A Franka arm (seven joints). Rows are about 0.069 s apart.
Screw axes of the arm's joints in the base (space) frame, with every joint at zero. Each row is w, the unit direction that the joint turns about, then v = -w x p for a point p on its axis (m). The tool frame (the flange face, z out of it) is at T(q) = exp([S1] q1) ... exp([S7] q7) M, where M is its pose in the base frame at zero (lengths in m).
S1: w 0 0 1 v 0 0 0
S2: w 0 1 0 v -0.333 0 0
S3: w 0 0 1 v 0 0 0
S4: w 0 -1 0 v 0.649 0 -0.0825
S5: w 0 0 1 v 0 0 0
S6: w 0 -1 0 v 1.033 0 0
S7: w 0 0 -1 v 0 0.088 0
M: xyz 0.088 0 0.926 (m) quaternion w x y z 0 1 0 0
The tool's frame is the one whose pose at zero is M.
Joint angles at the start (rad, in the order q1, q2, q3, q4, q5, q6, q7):
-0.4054, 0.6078, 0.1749, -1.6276, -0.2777, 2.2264, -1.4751
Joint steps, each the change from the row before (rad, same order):
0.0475, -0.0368, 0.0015, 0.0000, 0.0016, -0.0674, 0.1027
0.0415, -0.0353, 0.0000, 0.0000, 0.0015, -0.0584, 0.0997
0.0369, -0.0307, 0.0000, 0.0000, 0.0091, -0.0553, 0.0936
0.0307, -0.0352, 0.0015, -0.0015, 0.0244, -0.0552, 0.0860
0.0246, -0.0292, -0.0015, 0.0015, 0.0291, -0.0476, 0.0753
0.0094, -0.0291, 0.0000, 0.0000, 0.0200, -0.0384, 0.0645
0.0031, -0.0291, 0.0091, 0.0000, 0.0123, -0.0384, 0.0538
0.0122, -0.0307, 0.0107, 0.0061, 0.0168, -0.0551, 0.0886
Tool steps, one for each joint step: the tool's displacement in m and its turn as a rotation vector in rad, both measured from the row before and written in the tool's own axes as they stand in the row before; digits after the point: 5 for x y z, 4 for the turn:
0.02903, -0.00331, -0.02305, 0.0245, -0.0138, 0.0599
0.02340, -0.00662, -0.02232, 0.0162, -0.0156, 0.0644
0.01992, -0.00947, -0.01919, 0.0187, -0.0103, 0.0663
0.01581, -0.01242, -0.02088, 0.0213, 0.0015, 0.0700
0.01040, -0.01167, -0.01758, 0.0215, 0.0064, 0.0682
0.00127, -0.00871, -0.01605, 0.0138, 0.0038, 0.0660
0.00109, -0.00984, -0.01617, 0.0108, 0.0005, 0.0496
0.00494, -0.01527, -0.01901, 0.0186, -0.0038, 0.0754

